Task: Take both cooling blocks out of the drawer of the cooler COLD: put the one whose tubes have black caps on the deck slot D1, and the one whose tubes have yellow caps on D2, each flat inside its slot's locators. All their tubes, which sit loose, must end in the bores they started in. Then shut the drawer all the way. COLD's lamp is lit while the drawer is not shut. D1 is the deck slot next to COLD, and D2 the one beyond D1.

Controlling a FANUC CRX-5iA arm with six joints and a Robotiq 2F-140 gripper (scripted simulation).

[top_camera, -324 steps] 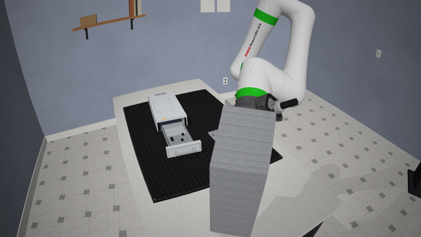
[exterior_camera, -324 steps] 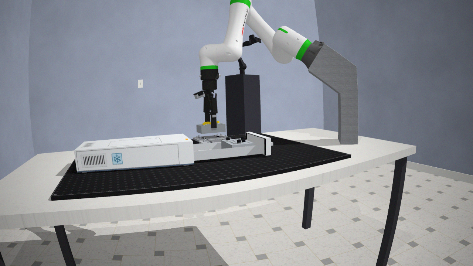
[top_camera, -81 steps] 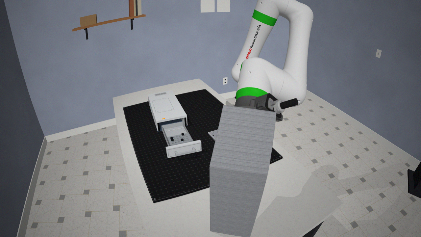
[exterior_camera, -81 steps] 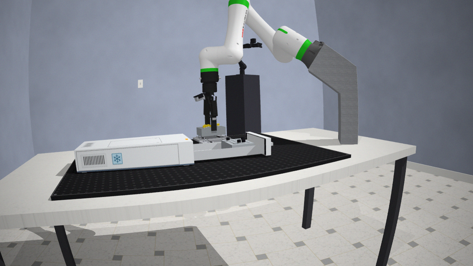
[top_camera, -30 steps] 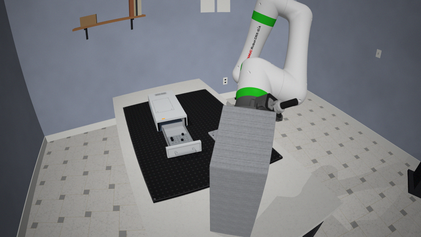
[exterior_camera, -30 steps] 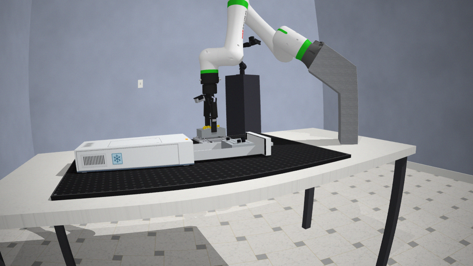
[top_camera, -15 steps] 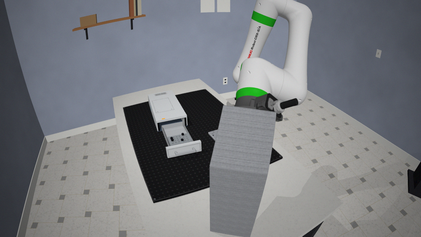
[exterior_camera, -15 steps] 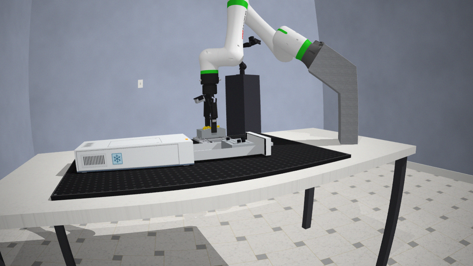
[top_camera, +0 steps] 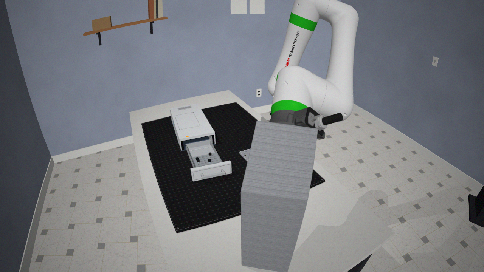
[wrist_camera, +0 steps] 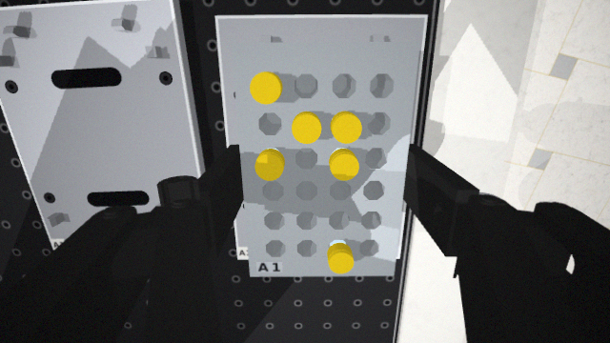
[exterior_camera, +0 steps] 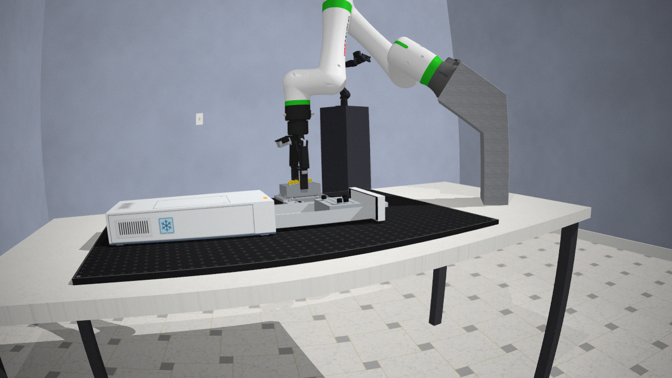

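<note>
My hand is 30 mm above the cooling block. The rest, counted from my hand: drawer (220 mm ahead, 340 mm to the left, 30 mm below); white cooler (390 mm ahead, 260 mm to the left, 20 mm below); grey plate (60 mm ahead, 130 mm to the left, 60 mm below).
</note>
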